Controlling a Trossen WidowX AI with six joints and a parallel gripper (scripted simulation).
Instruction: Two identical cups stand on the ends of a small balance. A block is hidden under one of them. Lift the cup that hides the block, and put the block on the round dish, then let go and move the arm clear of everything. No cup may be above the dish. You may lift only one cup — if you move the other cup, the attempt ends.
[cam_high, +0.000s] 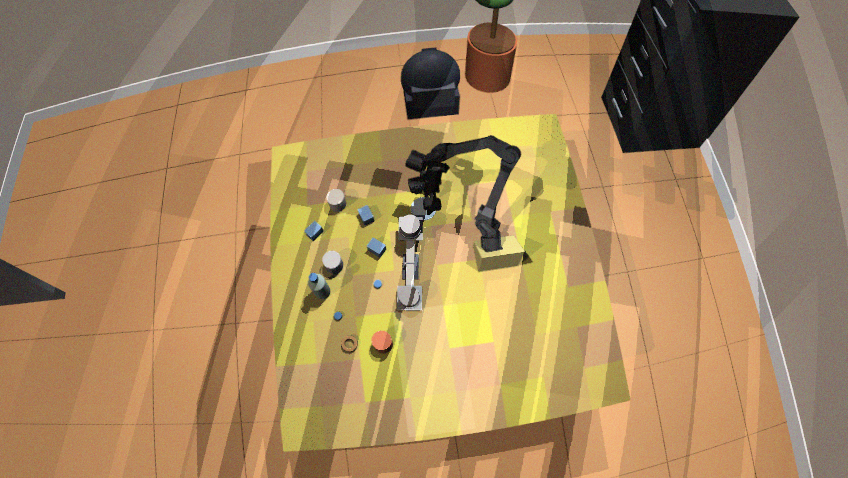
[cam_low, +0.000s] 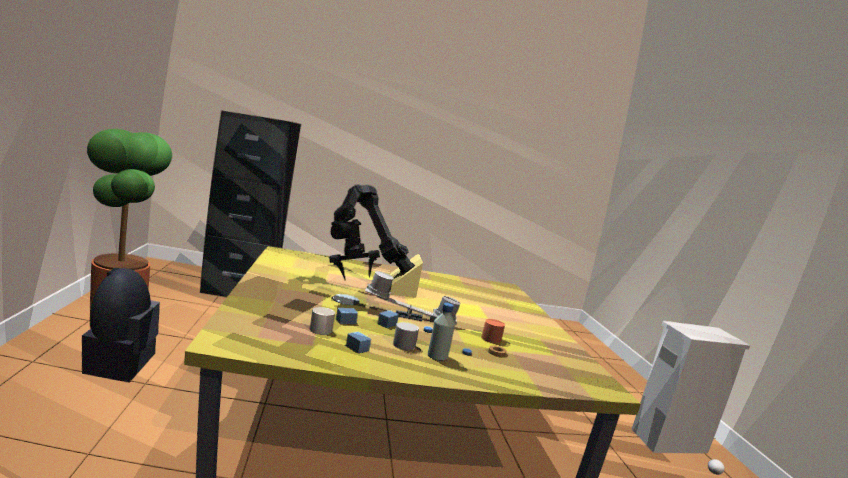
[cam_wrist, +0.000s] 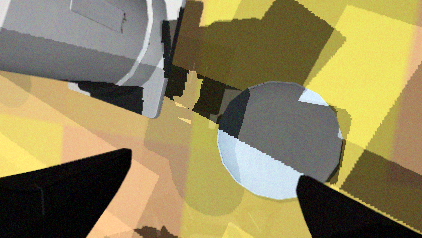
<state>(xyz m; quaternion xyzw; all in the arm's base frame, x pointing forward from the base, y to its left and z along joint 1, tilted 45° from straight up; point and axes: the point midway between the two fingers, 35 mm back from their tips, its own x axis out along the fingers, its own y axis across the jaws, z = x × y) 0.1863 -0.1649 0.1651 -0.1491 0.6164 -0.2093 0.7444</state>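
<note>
Right now the grey block is 330 mm to the left of my gripper tip, 130 mm ahead of it and 40 mm below it. Also, from my gripper tip: brown ring: 450 mm to the left, 380 mm ahead, 80 mm below; then pale blue round dish: 80 mm below, 30 mm to the right, 10 mm ahead.
</note>
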